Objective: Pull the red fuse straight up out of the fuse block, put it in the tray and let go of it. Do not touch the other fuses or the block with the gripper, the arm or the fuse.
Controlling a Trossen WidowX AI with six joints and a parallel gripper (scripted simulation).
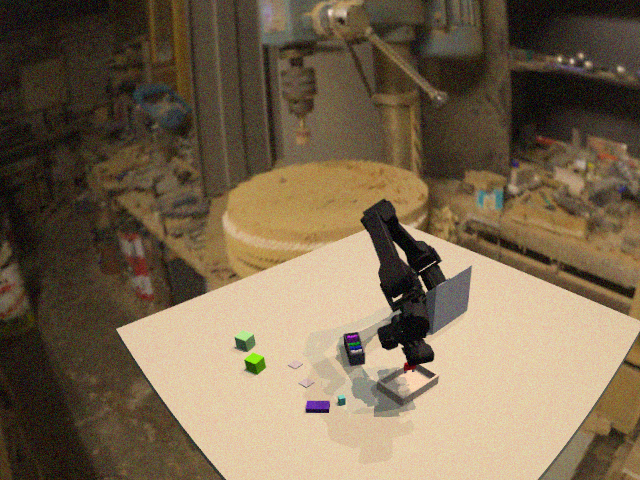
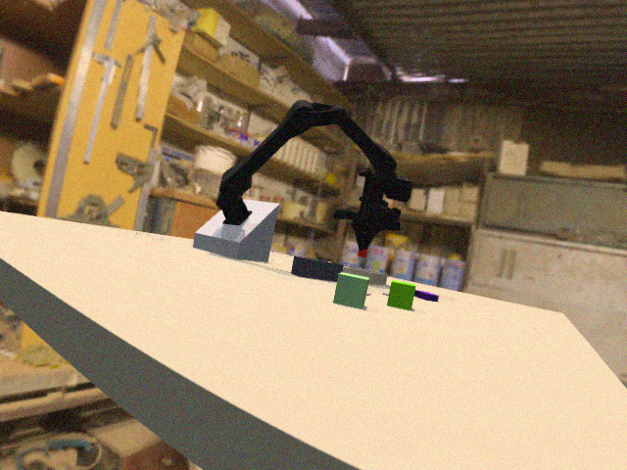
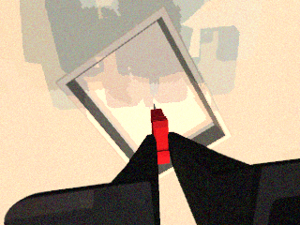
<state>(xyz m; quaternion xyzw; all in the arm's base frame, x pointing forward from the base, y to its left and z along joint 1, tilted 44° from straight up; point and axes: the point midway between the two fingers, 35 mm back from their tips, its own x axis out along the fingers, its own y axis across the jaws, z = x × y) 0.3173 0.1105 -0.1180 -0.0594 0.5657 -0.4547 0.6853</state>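
Right now my gripper tip is 8 cm above the tan tray. The rest, counted from my gripper tip: red fuse: 1 cm below.
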